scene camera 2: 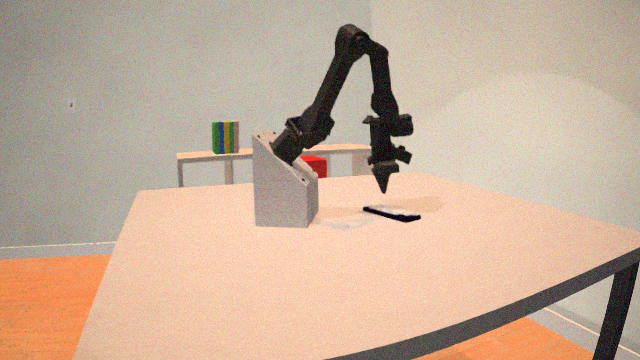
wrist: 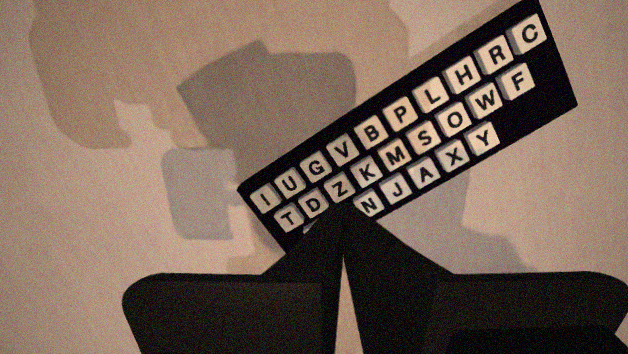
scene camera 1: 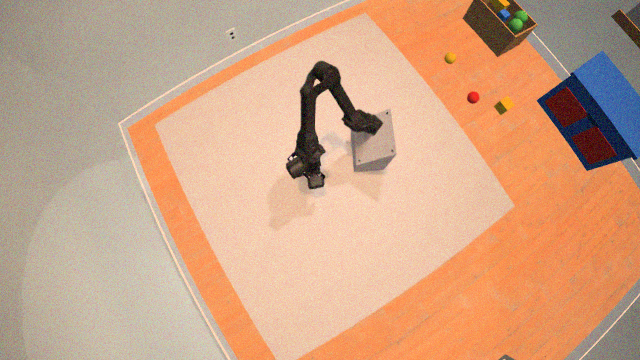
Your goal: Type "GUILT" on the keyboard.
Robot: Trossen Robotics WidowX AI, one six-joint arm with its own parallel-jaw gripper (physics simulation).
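Places are measured from the arm's base along level axes (x ahead, y left, z up), in metres.
Pixels of known places: gripper, fingertip midpoint: (scene camera 2: 384,193) (wrist: 341,213) (scene camera 1: 311,171); arm's base, link origin: (scene camera 2: 280,154) (scene camera 1: 374,125).
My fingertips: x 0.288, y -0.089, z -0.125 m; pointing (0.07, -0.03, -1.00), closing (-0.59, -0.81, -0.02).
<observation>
Ahead of a thing's pixels: the offset from my fingertips to its top centre. Level surfaces: height alone.
A black keyboard {dx -0.006, dy -0.037, dz -0.040 m} (wrist: 555,95) (scene camera 2: 392,214) with white letter keys lies flat on the table; in scene camera 1 the arm hides it. In the wrist view it runs slantwise, with G {dx +0.013, dy +0.005, dz -0.040 m} (wrist: 316,167), U {dx +0.014, dy +0.022, dz -0.040 m} (wrist: 290,184), I {dx +0.015, dy +0.039, dz -0.040 m} (wrist: 264,200) and L {dx +0.009, dy -0.064, dz -0.040 m} (wrist: 430,96) in the upper row and T {dx -0.002, dy +0.036, dz -0.040 m} (wrist: 288,218) at the left end of the middle row. My gripper (wrist: 341,213) (scene camera 2: 383,192) is shut and empty, pointing down above the keyboard. In the wrist view its tips show just below Z and left of N, and the fingers hide part of the bottom row.
The arm's grey base block (scene camera 1: 375,145) (scene camera 2: 282,190) stands on the table {dz -0.056 m} (scene camera 1: 350,260) (scene camera 2: 250,280) near the keyboard. A shelf (scene camera 2: 200,155) with coloured books (scene camera 2: 225,137) stands behind. A wooden box (scene camera 1: 492,32) and a blue bin unit (scene camera 1: 607,95) stand beyond the table.
</observation>
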